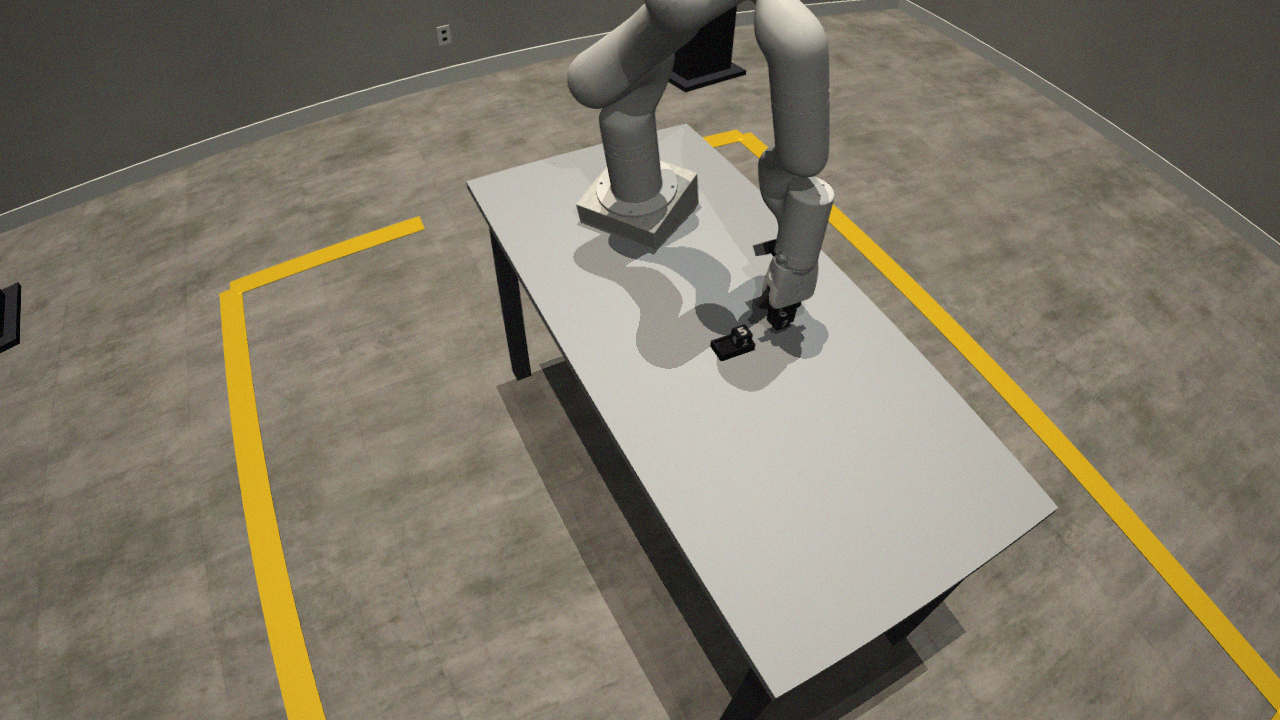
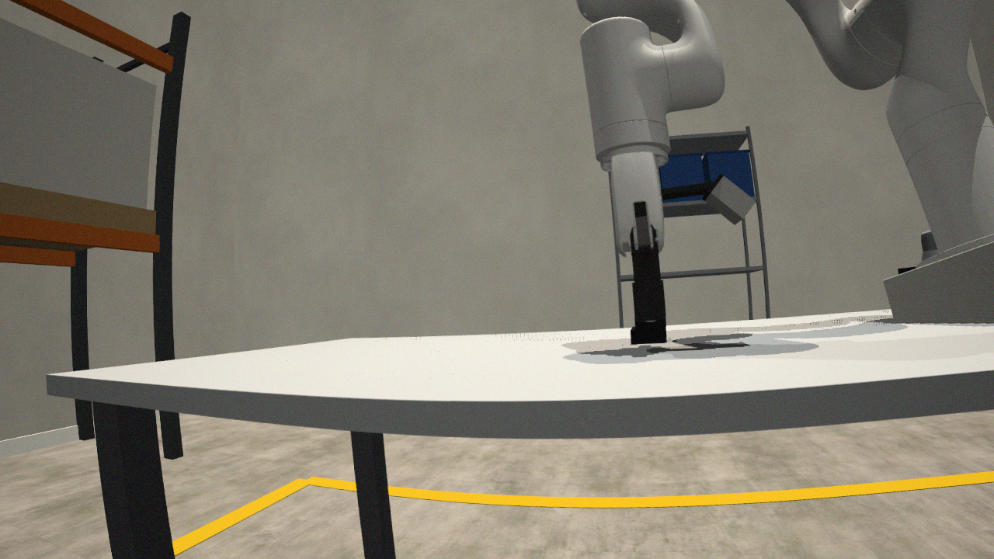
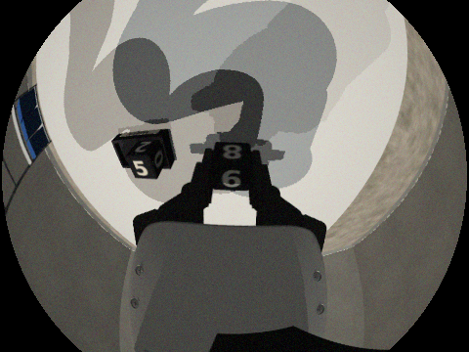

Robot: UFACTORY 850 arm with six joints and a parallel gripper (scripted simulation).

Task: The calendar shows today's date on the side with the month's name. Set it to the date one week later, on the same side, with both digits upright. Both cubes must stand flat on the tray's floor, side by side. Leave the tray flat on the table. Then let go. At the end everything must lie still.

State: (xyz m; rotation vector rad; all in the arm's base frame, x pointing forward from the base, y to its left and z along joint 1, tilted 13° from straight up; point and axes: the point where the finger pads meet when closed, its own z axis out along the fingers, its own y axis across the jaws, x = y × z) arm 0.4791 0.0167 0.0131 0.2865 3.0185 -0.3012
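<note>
My gripper is now 2 cm past the black tray, 11 cm to the left of it and 4 cm above it. Also, from my hand: black cube: 1 cm below.
</note>
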